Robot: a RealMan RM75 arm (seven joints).
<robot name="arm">
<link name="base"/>
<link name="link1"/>
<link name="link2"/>
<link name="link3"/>
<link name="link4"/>
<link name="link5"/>
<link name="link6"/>
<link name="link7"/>
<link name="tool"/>
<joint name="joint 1" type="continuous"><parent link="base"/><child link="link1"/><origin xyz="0 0 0.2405" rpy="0 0 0"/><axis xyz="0 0 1"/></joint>
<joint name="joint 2" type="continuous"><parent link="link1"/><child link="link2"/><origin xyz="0 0 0" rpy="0 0 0"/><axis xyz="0 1 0"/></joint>
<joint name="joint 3" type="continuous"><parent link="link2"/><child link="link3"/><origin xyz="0 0 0.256" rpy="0 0 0"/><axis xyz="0 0 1"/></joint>
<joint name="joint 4" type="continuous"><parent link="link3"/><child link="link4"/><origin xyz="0 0 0" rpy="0 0 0"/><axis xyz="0 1 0"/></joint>
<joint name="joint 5" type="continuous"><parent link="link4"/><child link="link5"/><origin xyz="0 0 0.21" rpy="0 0 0"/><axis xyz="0 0 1"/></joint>
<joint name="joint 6" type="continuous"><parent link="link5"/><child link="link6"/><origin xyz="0 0 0" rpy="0 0 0"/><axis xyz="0 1 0"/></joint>
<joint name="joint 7" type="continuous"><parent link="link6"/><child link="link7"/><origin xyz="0 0 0.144" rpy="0 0 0"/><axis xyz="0 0 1"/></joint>
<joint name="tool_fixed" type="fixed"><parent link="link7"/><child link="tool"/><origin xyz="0 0 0" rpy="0 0 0"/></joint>
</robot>
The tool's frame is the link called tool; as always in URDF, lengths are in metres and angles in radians. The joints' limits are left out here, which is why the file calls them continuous.
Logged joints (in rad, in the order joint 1, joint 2, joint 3, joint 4, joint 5, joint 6, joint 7), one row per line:
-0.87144, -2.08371, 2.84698, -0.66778, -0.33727, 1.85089, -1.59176
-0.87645, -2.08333, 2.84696, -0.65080, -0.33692, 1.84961, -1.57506
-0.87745, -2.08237, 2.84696, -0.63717, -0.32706, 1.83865, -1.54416
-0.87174, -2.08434, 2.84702, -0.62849, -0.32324, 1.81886, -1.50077
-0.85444, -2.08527, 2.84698, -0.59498, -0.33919, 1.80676, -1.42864
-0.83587, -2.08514, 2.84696, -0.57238, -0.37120, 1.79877, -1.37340
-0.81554, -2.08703, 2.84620, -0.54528, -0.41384, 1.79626, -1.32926
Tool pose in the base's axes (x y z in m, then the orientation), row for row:
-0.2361, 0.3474, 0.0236, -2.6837, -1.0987, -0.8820
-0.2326, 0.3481, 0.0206, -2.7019, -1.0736, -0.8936
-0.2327, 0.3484, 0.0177, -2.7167, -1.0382, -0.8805
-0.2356, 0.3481, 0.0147, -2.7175, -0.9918, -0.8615
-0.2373, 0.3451, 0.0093, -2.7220, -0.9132, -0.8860
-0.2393, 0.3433, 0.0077, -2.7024, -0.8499, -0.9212
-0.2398, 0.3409, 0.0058, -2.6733, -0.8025, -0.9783
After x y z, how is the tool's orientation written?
As a rotation vector, in radians.
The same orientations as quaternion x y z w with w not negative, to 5 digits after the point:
-0.88405, -0.36193, -0.29054, 0.05524
-0.88720, -0.35253, -0.29342, 0.04997
-0.89286, -0.34121, -0.28938, 0.05143
-0.89861, -0.32796, -0.28488, 0.06156
-0.90379, -0.30321, -0.29418, 0.06839
-0.90418, -0.28436, -0.30822, 0.08125
-0.90004, -0.27018, -0.32937, 0.09185

